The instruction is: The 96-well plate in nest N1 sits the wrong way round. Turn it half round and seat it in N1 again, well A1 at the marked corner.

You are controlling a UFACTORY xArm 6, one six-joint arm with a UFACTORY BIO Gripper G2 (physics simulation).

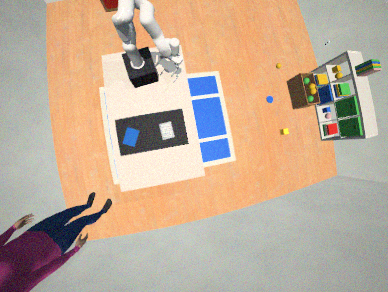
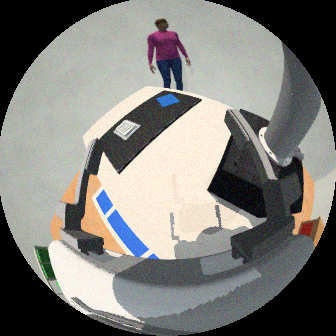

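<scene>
The 96-well plate (image 1: pixel 167 130) (image 2: pixel 126 129) is a small white-grey block on the dark board (image 1: pixel 149 142) (image 2: pixel 145 137). It lies flat near one end of the board; its well labels, marked corner and nest edges are too small to read. My gripper (image 1: pixel 176 59) (image 2: pixel 163 129) is open, its two fingers wide apart with nothing between them. It hangs above the table beside the arm's base, well away from the plate.
A blue square (image 1: pixel 131 137) (image 2: pixel 168 100) lies on the board's other end. The black base block (image 1: pixel 142 75) (image 2: pixel 235 175) stands near my gripper. Blue panels (image 1: pixel 209 117) (image 2: pixel 125 232) lie along one table side. A person (image 1: pixel 37 250) (image 2: pixel 165 47) is beyond the table; a shelf unit stands farther off.
</scene>
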